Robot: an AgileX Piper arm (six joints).
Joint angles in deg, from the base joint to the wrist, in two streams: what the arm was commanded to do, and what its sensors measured. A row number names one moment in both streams.
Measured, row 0:
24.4, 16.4, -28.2, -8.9, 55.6, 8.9
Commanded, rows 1 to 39:
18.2, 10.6, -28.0, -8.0, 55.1, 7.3
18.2, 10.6, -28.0, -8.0, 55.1, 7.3
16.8, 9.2, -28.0, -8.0, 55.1, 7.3
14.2, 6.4, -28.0, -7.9, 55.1, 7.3
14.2, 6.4, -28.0, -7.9, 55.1, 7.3
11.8, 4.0, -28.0, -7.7, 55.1, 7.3
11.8, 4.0, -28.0, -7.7, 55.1, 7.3
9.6, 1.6, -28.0, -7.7, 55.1, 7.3
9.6, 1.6, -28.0, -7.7, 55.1, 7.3
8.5, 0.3, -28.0, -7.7, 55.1, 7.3
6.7, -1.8, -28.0, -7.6, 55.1, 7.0
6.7, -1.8, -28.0, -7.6, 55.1, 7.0
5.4, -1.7, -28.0, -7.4, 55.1, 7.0
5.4, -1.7, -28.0, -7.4, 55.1, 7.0
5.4, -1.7, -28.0, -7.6, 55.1, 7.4
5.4, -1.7, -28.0, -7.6, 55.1, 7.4
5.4, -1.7, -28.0, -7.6, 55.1, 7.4
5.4, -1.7, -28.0, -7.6, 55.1, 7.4
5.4, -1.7, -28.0, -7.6, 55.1, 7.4
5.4, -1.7, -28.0, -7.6, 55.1, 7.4
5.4, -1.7, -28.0, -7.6, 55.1, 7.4
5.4, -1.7, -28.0, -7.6, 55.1, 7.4
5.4, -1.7, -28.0, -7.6, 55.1, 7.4
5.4, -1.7, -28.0, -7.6, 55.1, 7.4
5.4, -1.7, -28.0, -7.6, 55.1, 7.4
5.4, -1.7, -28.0, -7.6, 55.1, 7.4
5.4, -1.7, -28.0, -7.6, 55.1, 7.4
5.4, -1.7, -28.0, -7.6, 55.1, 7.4
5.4, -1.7, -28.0, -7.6, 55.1, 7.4
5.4, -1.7, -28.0, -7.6, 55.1, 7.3
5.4, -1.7, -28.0, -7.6, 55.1, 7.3
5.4, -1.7, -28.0, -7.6, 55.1, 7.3
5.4, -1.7, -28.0, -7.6, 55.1, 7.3
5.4, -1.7, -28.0, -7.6, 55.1, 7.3
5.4, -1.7, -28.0, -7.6, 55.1, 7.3
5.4, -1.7, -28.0, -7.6, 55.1, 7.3
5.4, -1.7, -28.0, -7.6, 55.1, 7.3
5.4, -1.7, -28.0, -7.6, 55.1, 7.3
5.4, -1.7, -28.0, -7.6, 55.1, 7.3
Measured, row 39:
5.7, -0.2, -28.1, -7.7, 55.6, 7.7
